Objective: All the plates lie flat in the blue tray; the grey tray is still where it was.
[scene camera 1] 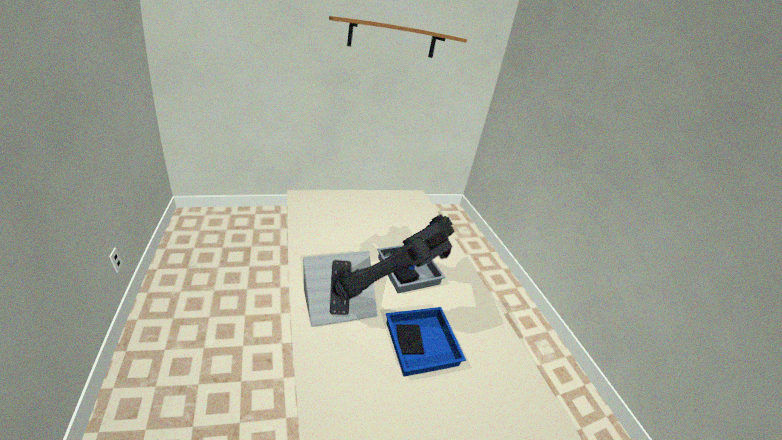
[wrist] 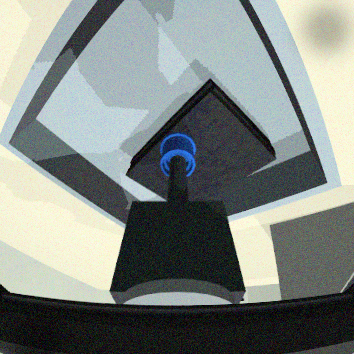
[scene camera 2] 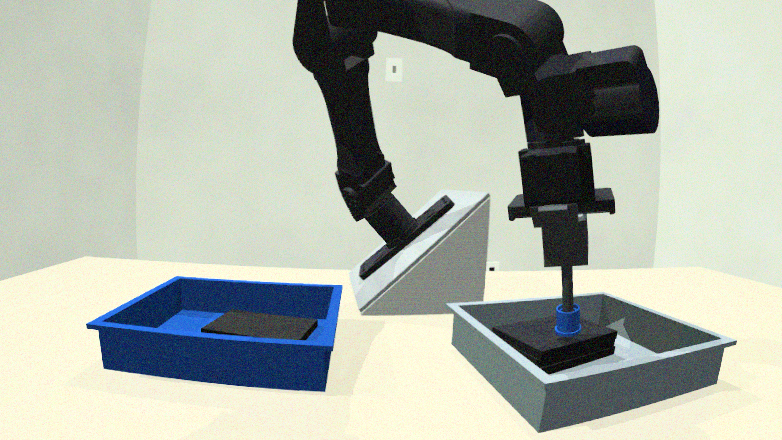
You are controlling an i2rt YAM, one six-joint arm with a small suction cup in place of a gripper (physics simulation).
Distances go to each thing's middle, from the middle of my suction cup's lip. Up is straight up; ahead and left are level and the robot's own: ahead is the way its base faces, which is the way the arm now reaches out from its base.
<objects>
Right now my suction cup is 3 cm above the grey tray (wrist: 101, 86) and 2 cm to the right of it. Also, from my suction cup: blue tray (scene camera 2: 158, 333) 37 cm to the right, 5 cm behind, 3 cm below.
</objects>
